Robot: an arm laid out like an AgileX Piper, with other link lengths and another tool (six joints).
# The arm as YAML. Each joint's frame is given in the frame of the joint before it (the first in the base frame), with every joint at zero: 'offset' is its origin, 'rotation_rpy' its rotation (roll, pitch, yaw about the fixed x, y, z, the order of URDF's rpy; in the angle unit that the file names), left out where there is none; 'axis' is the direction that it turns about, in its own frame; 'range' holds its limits. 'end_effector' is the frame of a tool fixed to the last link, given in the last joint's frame.
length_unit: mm
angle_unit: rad
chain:
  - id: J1
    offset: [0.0, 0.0, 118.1]
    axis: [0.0, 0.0, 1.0]
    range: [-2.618, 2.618]
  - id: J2
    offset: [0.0, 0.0, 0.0]
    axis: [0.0, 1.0, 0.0]
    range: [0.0, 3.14]
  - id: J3
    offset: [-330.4, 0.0, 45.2]
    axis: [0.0, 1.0, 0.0]
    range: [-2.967, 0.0]
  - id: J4
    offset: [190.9, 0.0, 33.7]
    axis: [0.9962, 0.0, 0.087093]
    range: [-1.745, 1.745]
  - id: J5
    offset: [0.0, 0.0, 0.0]
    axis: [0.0, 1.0, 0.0]
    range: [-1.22, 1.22]
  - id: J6
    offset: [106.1, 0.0, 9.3]
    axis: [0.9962, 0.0, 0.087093]
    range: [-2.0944, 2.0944]
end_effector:
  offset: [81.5, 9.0, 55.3]
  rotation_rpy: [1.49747, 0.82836, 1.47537]
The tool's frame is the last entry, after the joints.
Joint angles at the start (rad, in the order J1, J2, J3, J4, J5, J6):
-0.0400 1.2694 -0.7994 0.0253 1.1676 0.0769
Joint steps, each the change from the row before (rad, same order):
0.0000 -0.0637 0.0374 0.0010 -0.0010 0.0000
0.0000 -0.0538 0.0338 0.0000 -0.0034 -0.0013
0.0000 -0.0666 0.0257 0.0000 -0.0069 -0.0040
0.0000 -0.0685 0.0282 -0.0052 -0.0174 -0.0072
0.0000 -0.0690 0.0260 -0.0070 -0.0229 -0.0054
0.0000 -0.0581 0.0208 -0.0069 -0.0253 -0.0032
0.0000 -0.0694 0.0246 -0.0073 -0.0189 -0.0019
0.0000 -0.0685 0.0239 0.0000 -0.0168 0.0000
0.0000 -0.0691 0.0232 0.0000 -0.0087 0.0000
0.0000 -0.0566 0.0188 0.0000 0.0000 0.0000
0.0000 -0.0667 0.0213 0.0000 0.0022 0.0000
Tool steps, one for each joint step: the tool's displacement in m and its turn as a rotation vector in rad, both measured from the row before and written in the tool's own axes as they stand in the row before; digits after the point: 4 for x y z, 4 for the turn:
0.0098 -0.0104 -0.0020 -0.0207 -0.0178 0.0008
0.0081 -0.0087 -0.0007 -0.0172 -0.0160 -0.0009
0.0071 -0.0075 -0.0043 -0.0350 -0.0328 -0.0032
0.0057 -0.0069 -0.0042 -0.0386 -0.0436 -0.0078
0.0043 -0.0059 -0.0049 -0.0431 -0.0506 -0.0063
0.0024 -0.0039 -0.0047 -0.0405 -0.0484 -0.0040
0.0042 -0.0060 -0.0049 -0.0409 -0.0495 -0.0027
0.0049 -0.0052 -0.0047 -0.0437 -0.0431 0.0024
0.0057 -0.0060 -0.0042 -0.0389 -0.0383 0.0021
0.0055 -0.0057 -0.0028 -0.0269 -0.0265 0.0015
0.0065 -0.0068 -0.0030 -0.0308 -0.0303 0.0017

